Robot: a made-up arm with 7 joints. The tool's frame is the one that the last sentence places.
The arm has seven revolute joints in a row. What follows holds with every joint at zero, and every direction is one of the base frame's. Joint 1 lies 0.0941 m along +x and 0.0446 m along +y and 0.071 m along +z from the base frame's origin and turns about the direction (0.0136, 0.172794, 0.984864), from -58.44 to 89.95 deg. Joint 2 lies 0.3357 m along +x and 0.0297 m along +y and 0.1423 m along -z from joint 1 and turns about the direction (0.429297, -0.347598, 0.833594), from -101.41 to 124.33 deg. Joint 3 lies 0.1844 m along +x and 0.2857 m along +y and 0.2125 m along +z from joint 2 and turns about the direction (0.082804, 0.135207, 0.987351), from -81.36 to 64.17 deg. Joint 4 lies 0.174 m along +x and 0.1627 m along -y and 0.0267 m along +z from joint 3 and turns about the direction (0.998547, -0.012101, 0.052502), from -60.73 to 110.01 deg. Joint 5 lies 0.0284 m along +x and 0.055 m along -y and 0.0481 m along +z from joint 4 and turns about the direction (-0.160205, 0.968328, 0.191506), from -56.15 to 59.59 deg. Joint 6 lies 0.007 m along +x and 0.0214 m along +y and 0.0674 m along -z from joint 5 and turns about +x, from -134.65 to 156.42 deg. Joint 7 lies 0.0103 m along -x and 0.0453 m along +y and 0.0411 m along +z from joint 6 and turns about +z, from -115.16 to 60.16 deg. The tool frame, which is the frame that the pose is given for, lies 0.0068 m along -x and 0.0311 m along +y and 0.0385 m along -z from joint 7; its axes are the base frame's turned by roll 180, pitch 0 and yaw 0 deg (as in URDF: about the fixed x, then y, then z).
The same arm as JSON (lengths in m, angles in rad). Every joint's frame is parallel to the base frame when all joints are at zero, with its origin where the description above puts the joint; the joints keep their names.
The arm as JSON. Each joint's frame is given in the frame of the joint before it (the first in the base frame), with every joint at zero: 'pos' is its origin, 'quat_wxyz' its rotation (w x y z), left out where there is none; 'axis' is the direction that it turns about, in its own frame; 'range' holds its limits. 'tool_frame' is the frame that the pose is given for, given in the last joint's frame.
{
  "length_unit": "m",
  "angle_unit": "rad",
  "joints": [
    {
      "joint": "joint 1",
      "pos": [
        0.0941,
        0.0446,
        0.071
      ],
      "axis": [
        0.0136,
        0.172794,
        0.984864
      ],
      "range": [
        -1.02,
        1.5699
      ]
    },
    {
      "joint": "joint 2",
      "pos": [
        0.3357,
        0.0297,
        -0.1423
      ],
      "axis": [
        0.429297,
        -0.347598,
        0.833594
      ],
      "range": [
        -1.7699,
        2.17
      ]
    },
    {
      "joint": "joint 3",
      "pos": [
        0.1844,
        0.2857,
        0.2125
      ],
      "axis": [
        0.082796,
        0.135194,
        0.987354
      ],
      "range": [
        -1.42,
        1.12
      ]
    },
    {
      "joint": "joint 4",
      "pos": [
        0.174,
        -0.1627,
        0.0267
      ],
      "axis": [
        0.998547,
        -0.012101,
        0.052502
      ],
      "range": [
        -1.0599,
        1.92
      ]
    },
    {
      "joint": "joint 5",
      "pos": [
        0.0284,
        -0.055,
        0.0481
      ],
      "axis": [
        -0.160205,
        0.968328,
        0.191506
      ],
      "range": [
        -0.98,
        1.04
      ]
    },
    {
      "joint": "joint 6",
      "pos": [
        0.007,
        0.0214,
        -0.0674
      ],
      "axis": [
        1.0,
        0.0,
        0.0
      ],
      "range": [
        -2.3501,
        2.73
      ]
    },
    {
      "joint": "joint 7",
      "pos": [
        -0.0103,
        0.0453,
        0.0411
      ],
      "axis": [
        0.0,
        0.0,
        1.0
      ],
      "range": [
        -2.0099,
        1.05
      ]
    }
  ],
  "tool_frame": {
    "pos": [
      -0.0068,
      0.0311,
      -0.0385
    ],
    "quat_wxyz": [
      0.0,
      1.0,
      0.0,
      0.0
    ]
  }
}

